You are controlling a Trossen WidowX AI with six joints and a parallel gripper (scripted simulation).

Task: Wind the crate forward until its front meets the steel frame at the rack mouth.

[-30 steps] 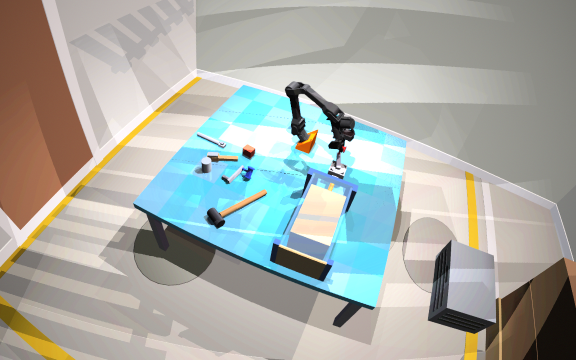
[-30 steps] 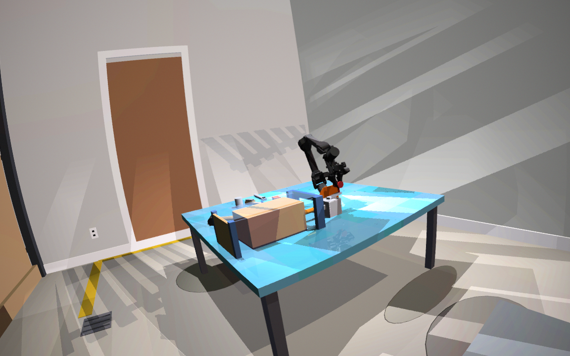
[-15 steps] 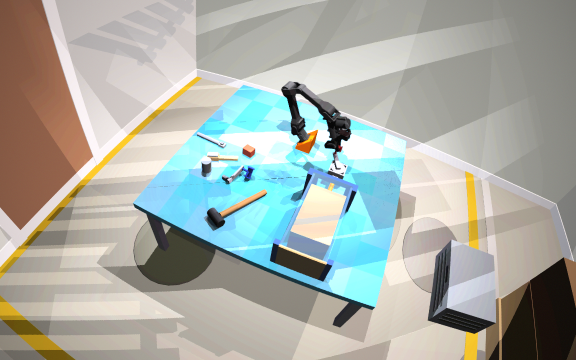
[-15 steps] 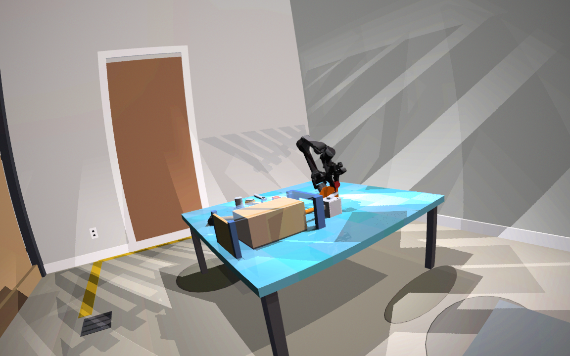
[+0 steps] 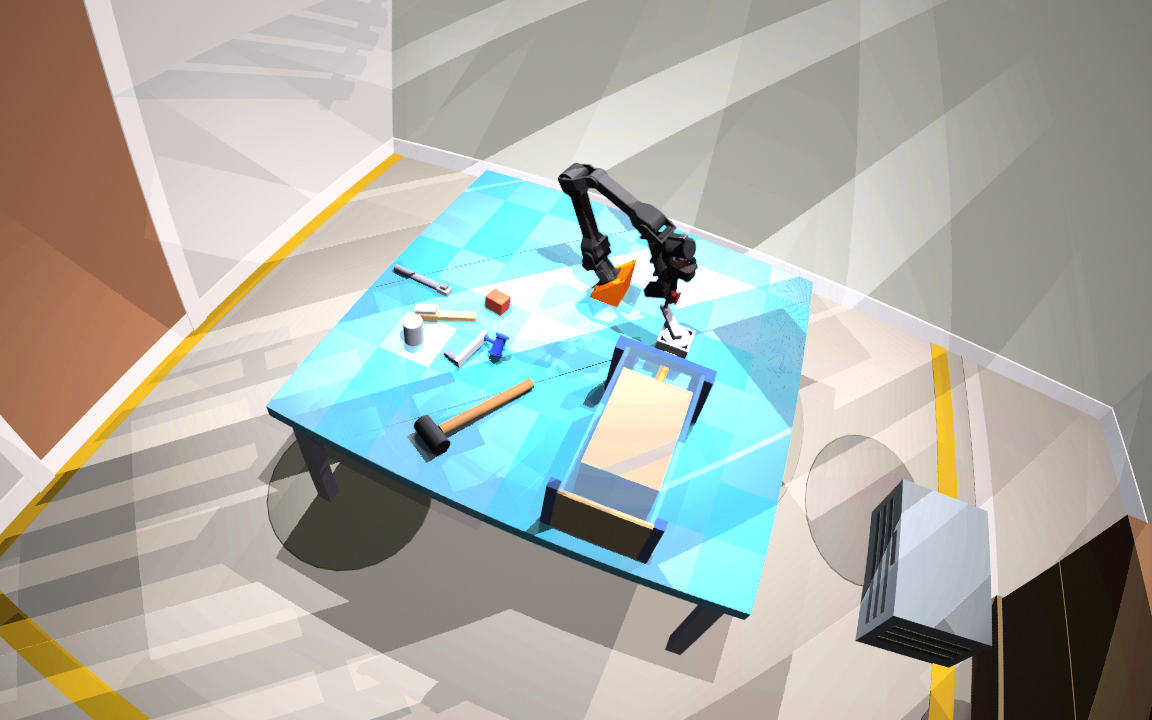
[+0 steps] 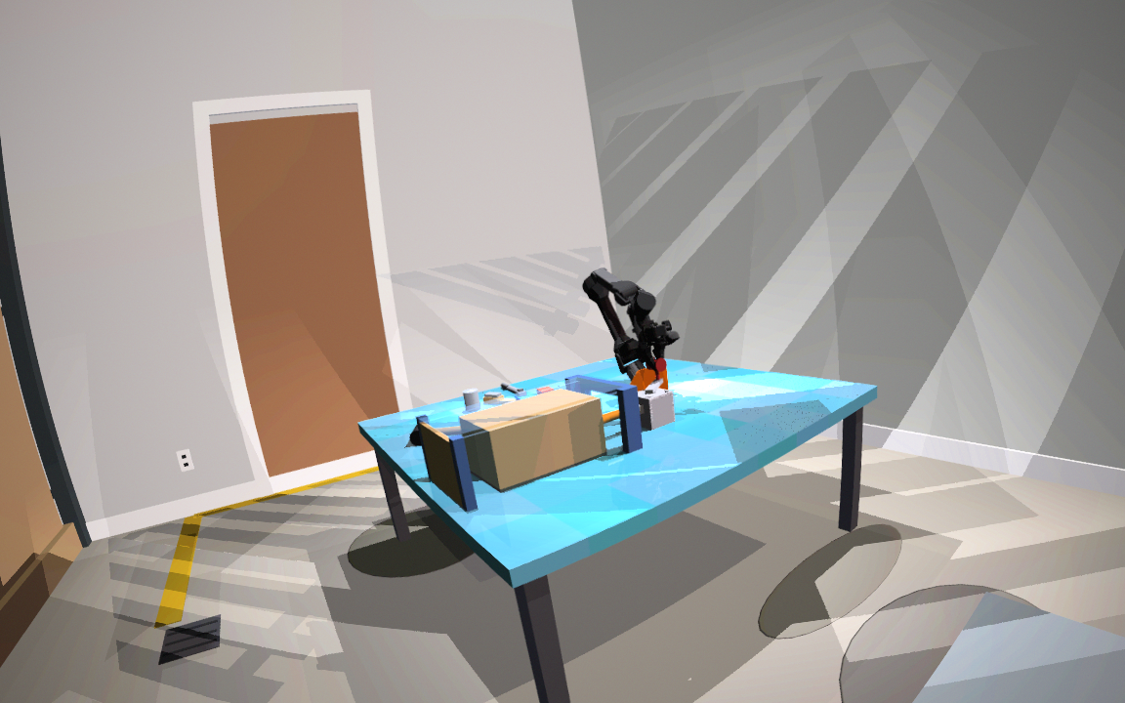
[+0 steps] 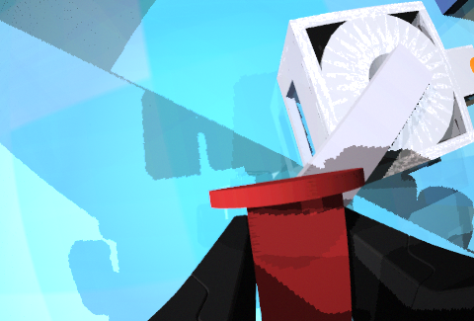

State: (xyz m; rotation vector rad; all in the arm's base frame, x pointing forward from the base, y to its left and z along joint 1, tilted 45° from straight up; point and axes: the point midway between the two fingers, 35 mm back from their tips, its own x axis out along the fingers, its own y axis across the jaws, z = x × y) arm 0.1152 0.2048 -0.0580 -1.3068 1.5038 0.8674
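The winch handle lies 30 mm below my gripper tip, 30 mm ahead of it and 10 mm to the left of it. The rest, counted from my gripper tip: clear-panelled cubby 490 mm ahead, 20 mm to the left, 20 mm below; then red knob 10 mm to the right; then grey winch 100 mm below, 70 mm ahead, 30 mm to the left.
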